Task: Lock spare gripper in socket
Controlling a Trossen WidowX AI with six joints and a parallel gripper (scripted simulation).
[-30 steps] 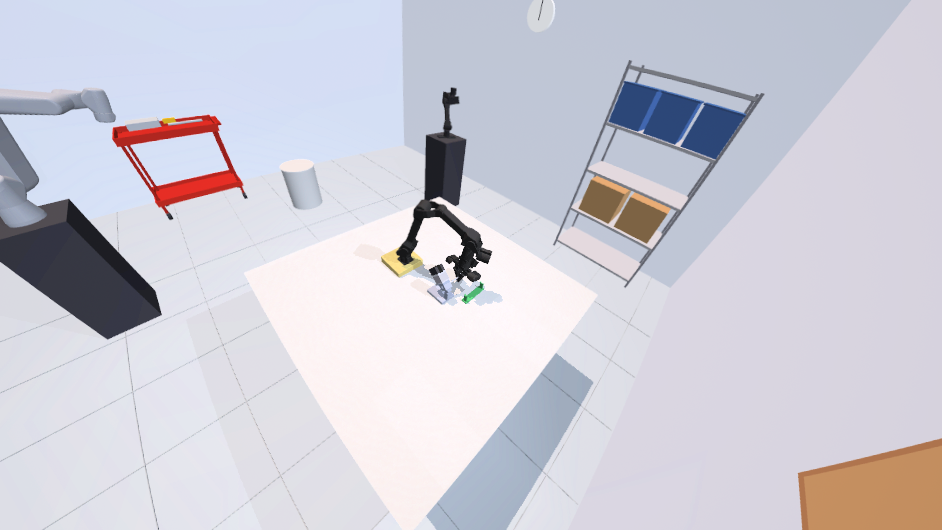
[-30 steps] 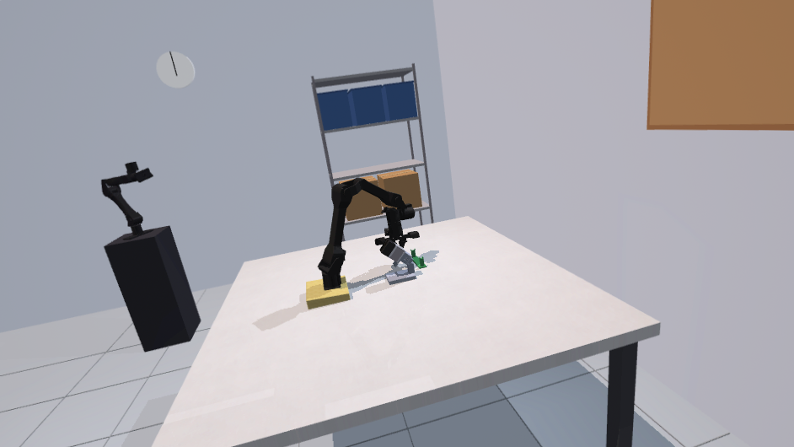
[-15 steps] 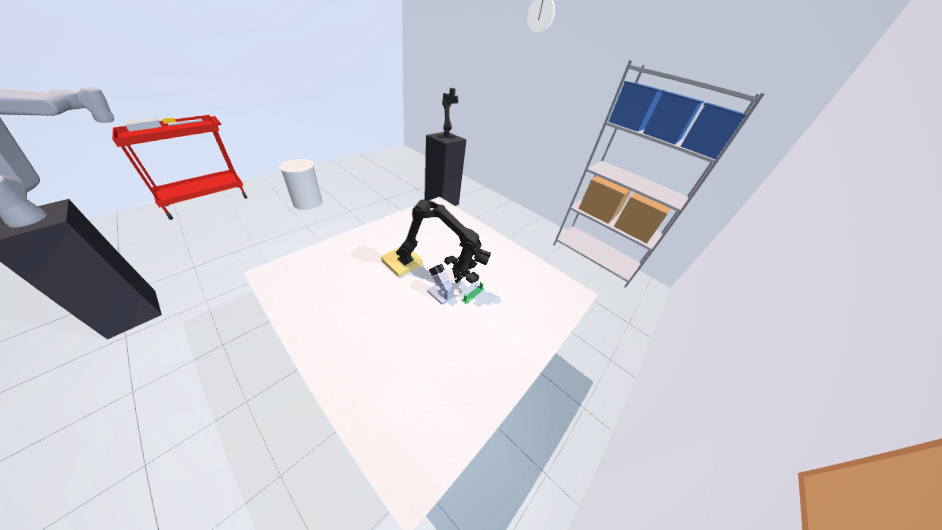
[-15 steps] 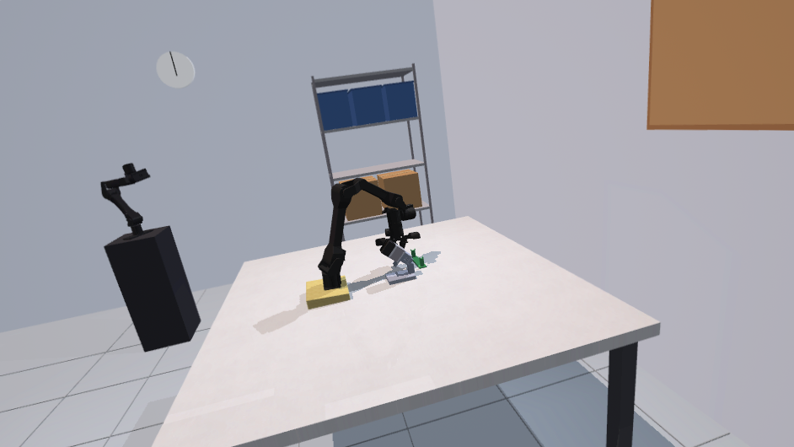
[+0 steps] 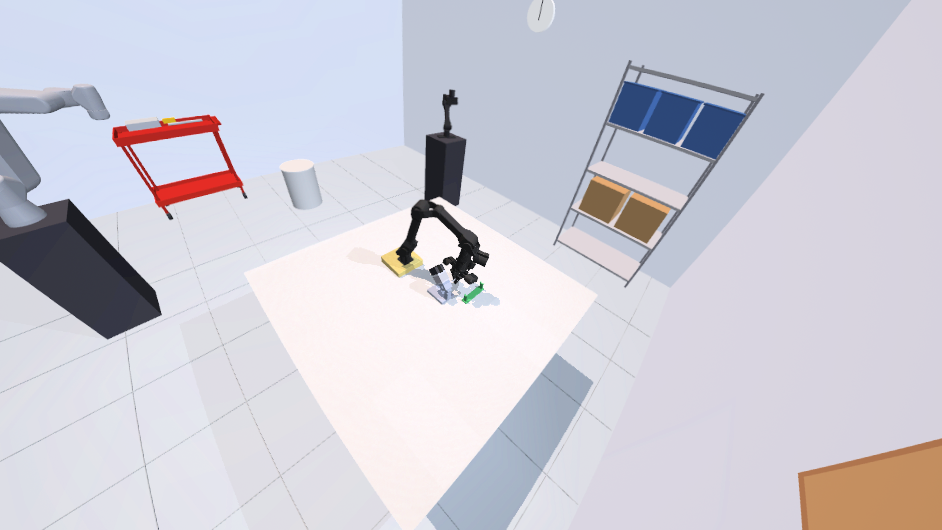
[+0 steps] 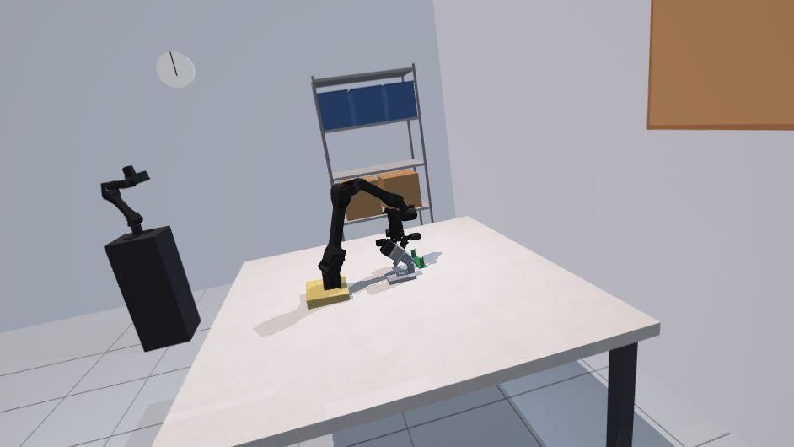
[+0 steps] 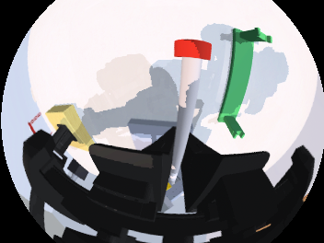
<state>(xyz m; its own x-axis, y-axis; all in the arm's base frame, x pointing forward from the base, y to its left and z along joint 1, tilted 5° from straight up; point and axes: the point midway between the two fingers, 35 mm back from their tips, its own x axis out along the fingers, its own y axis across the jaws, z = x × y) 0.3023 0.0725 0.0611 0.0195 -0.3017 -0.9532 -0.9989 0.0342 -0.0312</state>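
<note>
Now: gripper tip 10 mm past the grey mount and 70 mm to the left of it. From my gripper tip the other things lie so: green cradle: 80 mm ahead, 50 mm to the left, 30 mm below; then spare gripper: 40 mm behind, 70 mm to the right, 60 mm above.
</note>
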